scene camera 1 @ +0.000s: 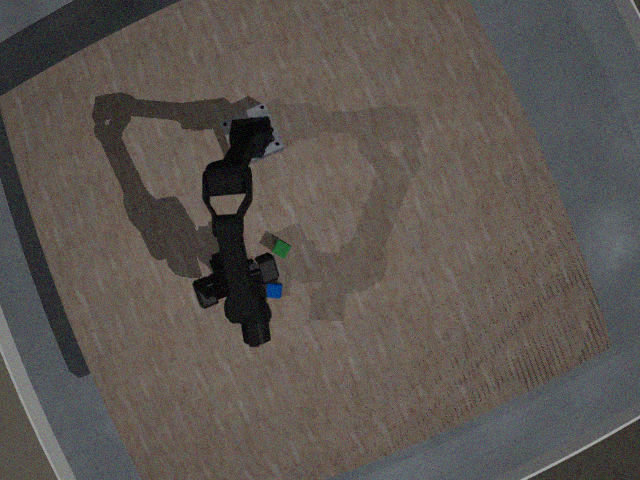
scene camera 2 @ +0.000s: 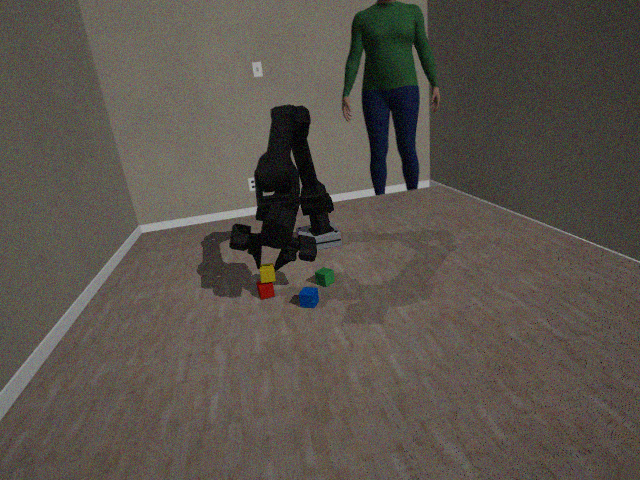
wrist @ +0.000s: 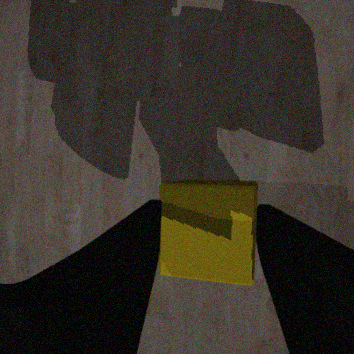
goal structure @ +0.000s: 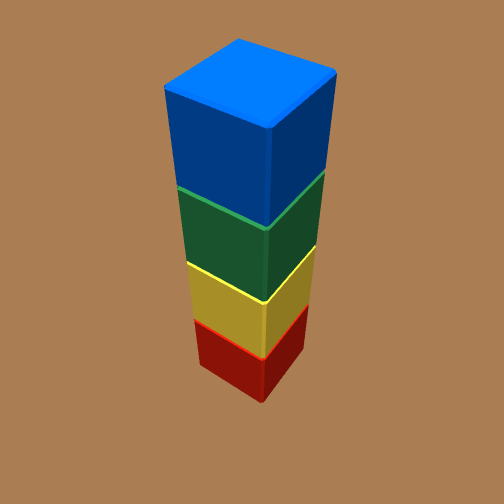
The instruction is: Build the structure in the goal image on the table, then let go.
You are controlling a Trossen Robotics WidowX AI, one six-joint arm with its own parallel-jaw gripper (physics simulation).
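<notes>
My gripper (scene camera 2: 267, 269) (wrist: 208, 242) is shut on a yellow cube (scene camera 2: 267, 273) (wrist: 207, 253), its two black fingers pressing on the cube's sides. In scene camera 2 the yellow cube is directly over a red cube (scene camera 2: 266, 290), with its underside level with the red cube's top. The wrist view shows no red; the yellow cube hides it. A blue cube (scene camera 2: 309, 297) (scene camera 1: 274, 290) lies on the floor to the right of the stack. A green cube (scene camera 2: 324, 276) (scene camera 1: 281, 250) lies a little behind the blue one. From above, the arm (scene camera 1: 232, 248) hides the yellow and red cubes.
The arm's base plate (scene camera 2: 325, 236) (scene camera 1: 256, 111) sits behind the cubes. A person in a green top (scene camera 2: 390, 51) stands at the back wall. The white baseboard (scene camera 2: 67, 320) marks the left wall. Arm shadows fall across the wooden floor.
</notes>
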